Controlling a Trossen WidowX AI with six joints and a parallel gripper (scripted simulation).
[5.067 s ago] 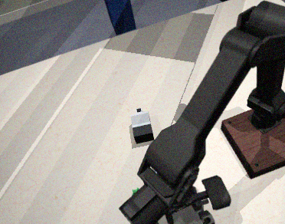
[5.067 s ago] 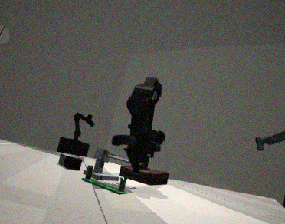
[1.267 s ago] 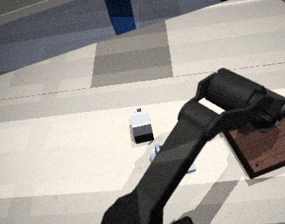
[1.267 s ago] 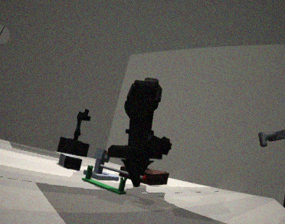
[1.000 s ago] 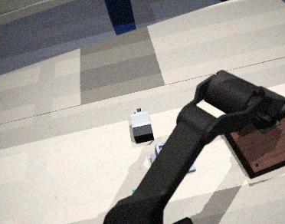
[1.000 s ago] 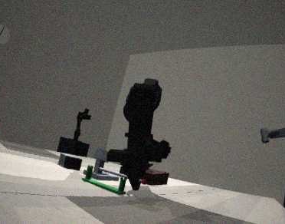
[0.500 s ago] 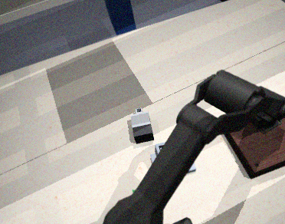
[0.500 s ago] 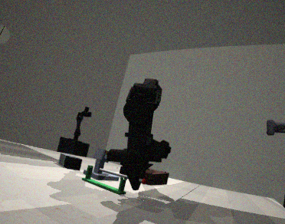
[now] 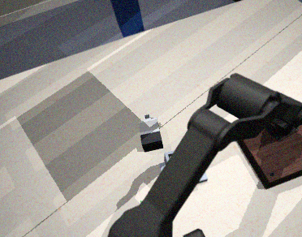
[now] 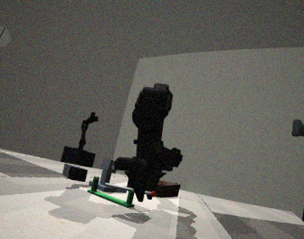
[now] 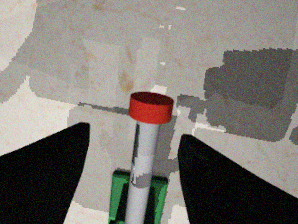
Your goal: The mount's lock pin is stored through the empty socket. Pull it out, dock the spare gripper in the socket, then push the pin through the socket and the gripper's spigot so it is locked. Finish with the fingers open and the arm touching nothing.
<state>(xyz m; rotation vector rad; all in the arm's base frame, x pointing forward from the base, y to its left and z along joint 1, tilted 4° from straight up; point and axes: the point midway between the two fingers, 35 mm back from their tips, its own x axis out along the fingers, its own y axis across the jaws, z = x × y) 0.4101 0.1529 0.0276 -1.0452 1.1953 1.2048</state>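
My gripper tip is 100 mm to the left of the green rack. Round my gripper tip: spare gripper (350 mm to the right, 120 mm behind); then grey mount (190 mm to the right, 130 mm behind, 30 mm above).
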